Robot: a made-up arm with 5 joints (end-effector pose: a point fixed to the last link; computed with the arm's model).
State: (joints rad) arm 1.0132 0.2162 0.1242 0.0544 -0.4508
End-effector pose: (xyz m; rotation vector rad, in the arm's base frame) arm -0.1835 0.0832 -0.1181 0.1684 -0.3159 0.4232
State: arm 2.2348 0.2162 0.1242 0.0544 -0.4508
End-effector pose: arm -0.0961 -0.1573 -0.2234 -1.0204 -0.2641 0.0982
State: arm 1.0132 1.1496 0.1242 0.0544 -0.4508
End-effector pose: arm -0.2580 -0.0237 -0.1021 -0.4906 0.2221 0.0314
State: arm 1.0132 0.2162 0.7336 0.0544 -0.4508
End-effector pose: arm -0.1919 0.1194 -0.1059 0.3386 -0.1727 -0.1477
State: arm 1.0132 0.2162 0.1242 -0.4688 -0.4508
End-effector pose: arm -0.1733 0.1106 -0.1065 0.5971 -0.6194 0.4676
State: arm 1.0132 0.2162 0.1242 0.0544 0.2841
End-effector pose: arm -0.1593 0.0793 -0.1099 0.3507 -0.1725 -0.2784
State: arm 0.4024 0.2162 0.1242 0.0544 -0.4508
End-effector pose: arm -0.2430 0.1061 0.0122 0.7719 -0.3121 0.5515
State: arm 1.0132 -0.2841 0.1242 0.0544 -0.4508
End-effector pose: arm -0.1685 0.1447 -0.0834 0.5318 -0.6016 0.6193
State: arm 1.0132 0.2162 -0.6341 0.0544 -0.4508
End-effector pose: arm -0.1478 0.0506 -0.1170 -0.0691 -0.4745 1.1306
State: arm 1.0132 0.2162 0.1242 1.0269 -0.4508
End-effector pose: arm -0.2097 0.0367 -0.0982 -0.6127 0.2606 0.2935
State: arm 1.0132 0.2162 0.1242 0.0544 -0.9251
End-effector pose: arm -0.1968 0.0763 -0.1259 0.0373 -0.3969 0.8747
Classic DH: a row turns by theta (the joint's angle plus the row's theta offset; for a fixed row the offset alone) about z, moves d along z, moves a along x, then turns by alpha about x. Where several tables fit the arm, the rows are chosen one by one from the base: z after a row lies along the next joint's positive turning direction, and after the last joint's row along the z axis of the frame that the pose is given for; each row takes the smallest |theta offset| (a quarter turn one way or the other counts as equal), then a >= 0, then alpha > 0; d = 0 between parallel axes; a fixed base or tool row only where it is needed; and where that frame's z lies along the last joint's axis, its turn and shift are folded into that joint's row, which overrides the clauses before.
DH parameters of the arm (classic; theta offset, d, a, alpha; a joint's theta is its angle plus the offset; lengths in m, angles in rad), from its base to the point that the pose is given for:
base (fixed): -1.3957 0.0848 0.0937 1.9676
joint 1: 0.868 -0.002 0.085 -0.6514
joint 2: 0.8058 0.2346 0.012 -1.2646
joint 3: -0.0568 0.1073 -0.0254 1.5708
joint 4: 0 0.0214 -0.0486 -1.5708
joint 5: -0.8016 0.1955 0.0299 -2.9972
tool (fixed): -2.0015 0.1395 0 0

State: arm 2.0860 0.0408 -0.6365 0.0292 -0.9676
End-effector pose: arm -0.0693 -0.1449 -0.1975 -1.0806 0.0540 1.4776
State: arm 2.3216 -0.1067 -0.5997 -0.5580 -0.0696
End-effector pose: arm -0.0349 -0.1356 -0.2294 -0.4240 -0.2875 0.8446
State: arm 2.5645 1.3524 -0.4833 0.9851 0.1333
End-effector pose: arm -0.2158 -0.1324 -0.0722 -2.6091 0.7792 -1.2895
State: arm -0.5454 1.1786 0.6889 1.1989 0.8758
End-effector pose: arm -0.3077 -0.1366 0.0810 -0.6822 0.9358 -0.5305
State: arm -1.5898 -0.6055 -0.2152 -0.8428 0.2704
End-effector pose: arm -0.1443 -0.3738 0.1867 -1.8773 -0.0397 0.0656
